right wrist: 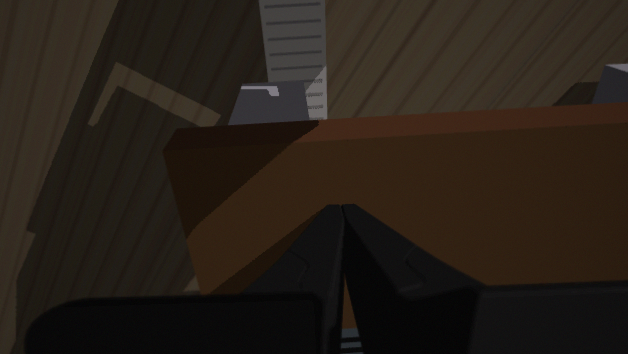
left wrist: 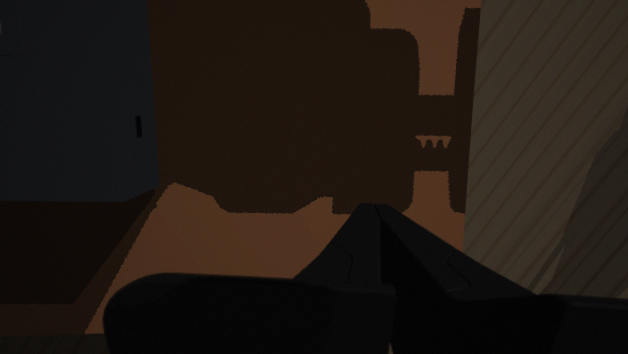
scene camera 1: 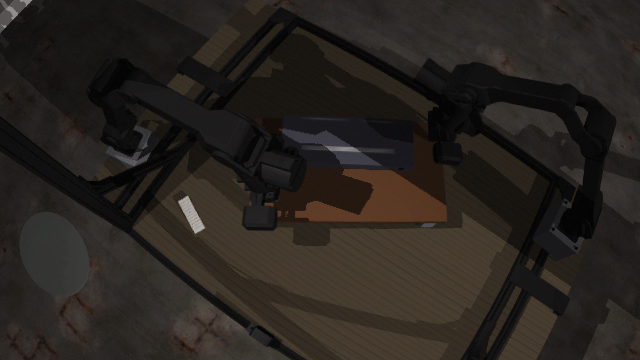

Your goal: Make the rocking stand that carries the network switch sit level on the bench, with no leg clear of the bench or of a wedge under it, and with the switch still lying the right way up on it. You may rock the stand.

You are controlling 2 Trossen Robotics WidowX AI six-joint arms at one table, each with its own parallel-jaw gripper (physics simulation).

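Frame: origin at the left arm's base, x back, y up, z left, level; millimetres.
Where they show: left gripper, fingertip midpoint: (left wrist: 371,217) (scene camera 1: 275,196); right gripper, fingertip midpoint: (right wrist: 340,218) (scene camera 1: 430,140); left arm's base, origin of the base link: (scene camera 1: 128,142); right arm's base, origin of the base link: (scene camera 1: 571,225).
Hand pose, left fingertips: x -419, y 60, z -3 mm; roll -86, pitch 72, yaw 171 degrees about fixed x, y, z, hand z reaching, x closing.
Observation:
Things, the pixels of their centre, and the offset from my left fingertips. "pt": a spot on its surface instead. Level surfaces: height alone.
- dark grey switch, body centre: (scene camera 1: 348,142) dx -94, dy -16, dz +174 mm
- ribbed pale wedge, body centre: (right wrist: 296,66) dx -284, dy -126, dz +274 mm
- ribbed wedge, body centre: (scene camera 1: 191,214) dx +196, dy -126, dz -87 mm
- second grey leg, surface spot: (right wrist: 612,85) pt dx -326, dy -114, dz +120 mm
- wooden bench, its level: dy -129 mm
The orange stand (scene camera 1: 400,202) (left wrist: 240,245) (right wrist: 425,200) carries the dark grey switch (scene camera 1: 350,135) (left wrist: 75,100), which lies flat along its upper half in scene camera 1. A grey leg (right wrist: 270,107) stands at a ribbed pale wedge (right wrist: 294,45) in the right wrist view; whether it rests on the wedge is hidden. Another ribbed wedge (scene camera 1: 191,215) lies apart at the left. My left gripper (left wrist: 371,217) is shut and empty over the stand's left part. My right gripper (right wrist: 340,218) is shut and empty over the stand's right end. Fingertip contact and the stand's tilt cannot be told.
A second grey leg (right wrist: 612,85) shows past the stand's edge. A dark frame (scene camera 1: 420,87) surrounds the wooden bench (scene camera 1: 380,280). The left arm (scene camera 1: 200,120) reaches across the stand's left end, and the right arm (scene camera 1: 530,90) comes in from the upper right.

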